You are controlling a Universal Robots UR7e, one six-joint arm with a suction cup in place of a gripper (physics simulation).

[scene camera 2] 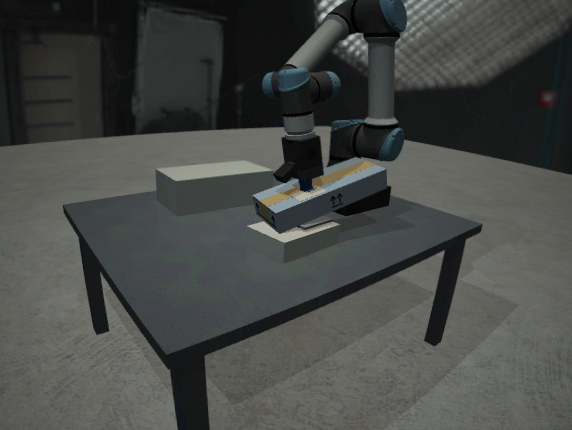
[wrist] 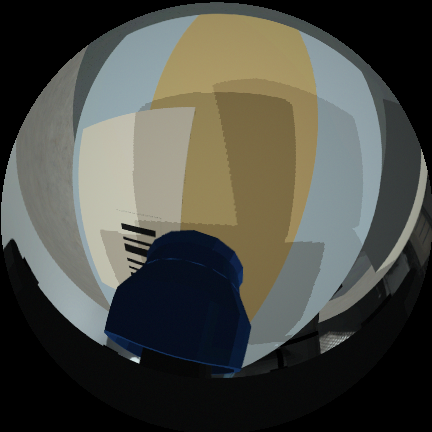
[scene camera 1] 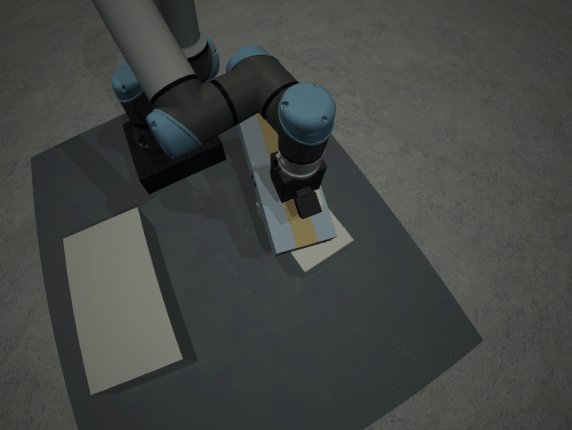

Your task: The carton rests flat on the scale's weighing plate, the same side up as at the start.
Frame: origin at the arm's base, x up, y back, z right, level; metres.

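Seen in the pictures: end effector, tool point: (scene camera 2: 306,192) (wrist: 195,251).
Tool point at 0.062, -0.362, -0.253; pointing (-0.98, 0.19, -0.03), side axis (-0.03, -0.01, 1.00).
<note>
Offsets run from my tool point to a thing's top centre, as dx, dy, dz. Level surfaces: height alone.
The long light-blue carton (scene camera 1: 282,239) (scene camera 2: 310,214) (wrist: 240,55) has a tan tape strip and a pale label {+0.019, -0.014, -0.028} (scene camera 2: 311,195) (wrist: 107,165) on its upper face. It hangs tilted, its end away from the robot base lower, with the side-face arrows pointing up. My suction cup (scene camera 2: 306,185) (wrist: 185,300) is on its upper face, partly over the label, and holds it. The pale scale {-0.066, -0.041, -0.012} (scene camera 1: 325,252) (scene camera 2: 310,244) is under the lower half. That low end is close above the scale body; contact cannot be told. An edge of the grey weighing plate {-0.066, -0.006, -0.005} (scene camera 2: 316,225) shows beneath the carton; the rest is hidden.
A large pale box {-0.021, -0.070, +0.436} (scene camera 1: 120,300) (scene camera 2: 215,194) stands on the dark table {dx -0.134} (scene camera 1: 300,350) (scene camera 2: 200,280), to the left of the scale in both scene views. The black robot base (scene camera 1: 185,172) (scene camera 2: 370,200) is near the carton's raised end.
</note>
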